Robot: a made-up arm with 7 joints.
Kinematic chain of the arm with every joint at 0, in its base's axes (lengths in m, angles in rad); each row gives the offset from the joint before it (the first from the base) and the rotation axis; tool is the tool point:
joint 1: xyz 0 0 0.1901 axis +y
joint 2: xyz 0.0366 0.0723 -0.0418 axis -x
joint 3: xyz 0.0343 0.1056 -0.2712 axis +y
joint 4: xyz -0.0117 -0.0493 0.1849 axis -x
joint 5: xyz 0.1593 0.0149 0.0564 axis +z
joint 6: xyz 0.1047 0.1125 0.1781 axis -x
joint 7: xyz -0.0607 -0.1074 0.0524 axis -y
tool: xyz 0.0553 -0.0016 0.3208
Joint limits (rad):
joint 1: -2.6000..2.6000
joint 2: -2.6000..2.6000
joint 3: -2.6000..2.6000
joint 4: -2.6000..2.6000
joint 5: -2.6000..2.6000
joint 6: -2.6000..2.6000
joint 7: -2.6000..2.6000
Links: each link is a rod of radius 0.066 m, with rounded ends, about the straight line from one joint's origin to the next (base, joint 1, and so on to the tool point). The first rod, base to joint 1, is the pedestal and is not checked.
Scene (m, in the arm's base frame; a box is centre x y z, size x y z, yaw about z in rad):
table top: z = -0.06
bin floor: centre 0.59 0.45 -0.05 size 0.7 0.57 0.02 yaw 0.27
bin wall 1: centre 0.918 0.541 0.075 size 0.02 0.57 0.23 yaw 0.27
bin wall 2: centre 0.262 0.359 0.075 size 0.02 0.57 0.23 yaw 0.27
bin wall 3: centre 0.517 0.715 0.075 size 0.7 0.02 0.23 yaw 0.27
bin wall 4: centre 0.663 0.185 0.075 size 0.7 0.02 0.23 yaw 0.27
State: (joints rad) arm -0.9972 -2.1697 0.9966 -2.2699 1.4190 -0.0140 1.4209
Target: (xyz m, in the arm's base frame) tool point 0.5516 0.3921 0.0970
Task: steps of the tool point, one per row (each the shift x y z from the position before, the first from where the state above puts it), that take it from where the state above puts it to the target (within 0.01 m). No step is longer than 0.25 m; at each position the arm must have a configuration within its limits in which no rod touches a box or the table.
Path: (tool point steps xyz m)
1: 0.0358 0.0354 -0.0269
2: 0.0423 0.0310 -0.0065
3: 0.0394 0.0249 0.0159
4: 0.0259 0.0176 0.0357
5: 0.0039 0.0091 0.0484
6: 0.2065 -0.0176 0.0788
7: 0.2126 -0.0911 0.0230
8: 0.1750 -0.1471 -0.0177
9: 0.0157 0.0010 -0.1338
10: -0.0157 -0.0010 -0.1322

